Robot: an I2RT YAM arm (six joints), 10 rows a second.
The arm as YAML. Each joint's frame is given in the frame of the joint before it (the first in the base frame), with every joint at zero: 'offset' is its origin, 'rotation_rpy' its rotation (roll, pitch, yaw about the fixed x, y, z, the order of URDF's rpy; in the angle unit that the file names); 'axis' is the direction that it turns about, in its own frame. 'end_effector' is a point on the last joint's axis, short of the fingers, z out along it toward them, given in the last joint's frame.
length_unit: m
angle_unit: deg
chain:
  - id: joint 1
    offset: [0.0, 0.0, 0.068]
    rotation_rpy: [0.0, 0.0, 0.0]
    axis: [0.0, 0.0, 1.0]
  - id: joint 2
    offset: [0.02, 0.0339, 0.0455]
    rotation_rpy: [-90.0, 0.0, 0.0]
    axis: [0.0, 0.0, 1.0]
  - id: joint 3
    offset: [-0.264, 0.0, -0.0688]
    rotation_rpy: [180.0, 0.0, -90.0]
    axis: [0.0, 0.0, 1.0]
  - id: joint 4
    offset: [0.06, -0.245, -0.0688]
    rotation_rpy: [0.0, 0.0, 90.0]
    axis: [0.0, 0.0, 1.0]
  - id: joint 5
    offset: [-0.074, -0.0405, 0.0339]
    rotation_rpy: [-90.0, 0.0, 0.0]
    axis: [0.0, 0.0, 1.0]
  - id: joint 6
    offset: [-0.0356, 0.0, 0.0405]
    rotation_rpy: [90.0, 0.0, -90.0]
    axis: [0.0, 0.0, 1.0]
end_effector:
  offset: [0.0, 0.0, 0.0]
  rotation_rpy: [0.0, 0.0, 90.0]
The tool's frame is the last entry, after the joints.
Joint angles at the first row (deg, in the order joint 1, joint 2, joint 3, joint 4, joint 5, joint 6):
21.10, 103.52, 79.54, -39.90, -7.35, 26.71
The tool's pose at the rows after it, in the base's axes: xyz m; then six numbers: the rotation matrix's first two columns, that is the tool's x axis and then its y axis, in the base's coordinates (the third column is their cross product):
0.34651 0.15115 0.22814 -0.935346 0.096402 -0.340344 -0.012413 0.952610 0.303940
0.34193 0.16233 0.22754 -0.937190 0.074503 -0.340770 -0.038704 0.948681 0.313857
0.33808 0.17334 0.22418 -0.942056 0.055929 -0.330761 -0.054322 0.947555 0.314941
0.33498 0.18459 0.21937 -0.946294 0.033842 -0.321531 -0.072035 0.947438 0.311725
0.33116 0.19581 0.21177 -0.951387 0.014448 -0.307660 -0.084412 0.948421 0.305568
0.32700 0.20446 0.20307 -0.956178 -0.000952 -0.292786 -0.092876 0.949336 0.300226
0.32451 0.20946 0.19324 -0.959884 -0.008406 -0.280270 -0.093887 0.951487 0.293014
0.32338 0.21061 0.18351 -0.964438 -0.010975 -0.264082 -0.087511 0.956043 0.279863
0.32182 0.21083 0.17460 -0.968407 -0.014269 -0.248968 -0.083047 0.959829 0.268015
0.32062 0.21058 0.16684 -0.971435 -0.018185 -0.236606 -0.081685 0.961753 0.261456
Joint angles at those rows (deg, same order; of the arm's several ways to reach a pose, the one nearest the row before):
22.87, 103.45, 79.63, -39.98, -7.38, 27.14
24.67, 103.45, 79.41, -39.39, -7.73, 27.59
26.42, 104.03, 79.45, -39.29, -7.73, 28.27
28.15, 104.96, 79.62, -39.09, -7.57, 28.72
29.92, 106.07, 79.45, -38.67, -7.28, 29.41
31.36, 107.01, 78.81, -37.99, -7.11, 30.04
32.21, 107.96, 77.92, -36.99, -6.86, 30.54
32.48, 108.92, 77.11, -36.47, -6.50, 30.79
32.65, 109.66, 76.19, -35.96, -6.26, 30.90
32.71, 110.29, 75.31, -35.31, -6.29, 30.85

